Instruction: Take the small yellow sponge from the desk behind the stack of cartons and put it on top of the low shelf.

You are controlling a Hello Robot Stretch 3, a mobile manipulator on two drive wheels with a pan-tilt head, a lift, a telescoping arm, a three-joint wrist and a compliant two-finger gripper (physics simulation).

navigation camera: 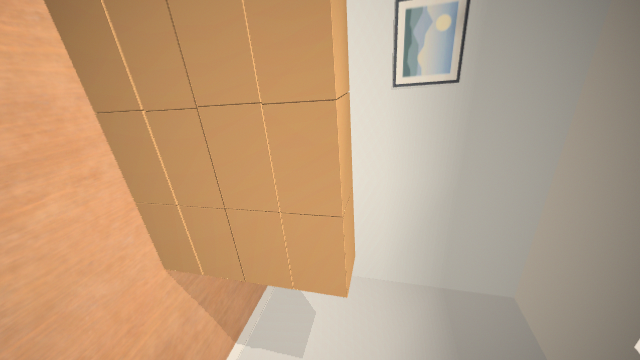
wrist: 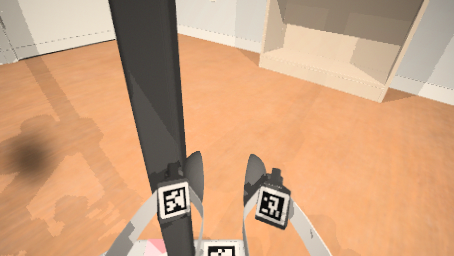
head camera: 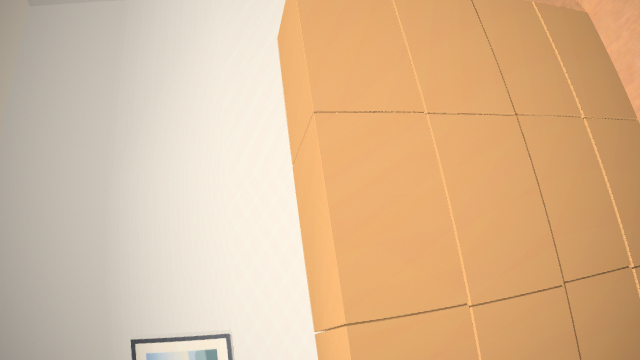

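Places are measured from the robot's base along level axes (x ahead, y left, z up), in millimetres.
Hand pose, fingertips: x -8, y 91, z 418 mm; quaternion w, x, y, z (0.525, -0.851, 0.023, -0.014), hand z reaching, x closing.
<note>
After its pixels a point has its place.
The stack of brown cartons (head camera: 447, 188) @(x -762, y -482, z 807 mm) fills the right of the head view and the upper left of the navigation view (navigation camera: 235, 147) @(x -685, y -543, z 668 mm), close in front of me. In the wrist view my gripper (wrist: 224, 170) @(x -8, y 91, z 418 mm) is open and empty, its two dark fingertips apart above the wooden floor. The low beige shelf (wrist: 338, 46) stands at the upper right of that view against the wall; only its lower open compartment shows, its top is cut off.
My dark mast (wrist: 152, 105) crosses the wrist view just left of the gripper. A framed landscape picture (navigation camera: 428, 42) @(x -1160, y -1728, z 1490 mm) hangs on the white wall right of the cartons. A pale grey rug or floor patch (navigation camera: 382, 325) @(x -2602, y 57, z 1238 mm) lies beyond the stack's right end.
</note>
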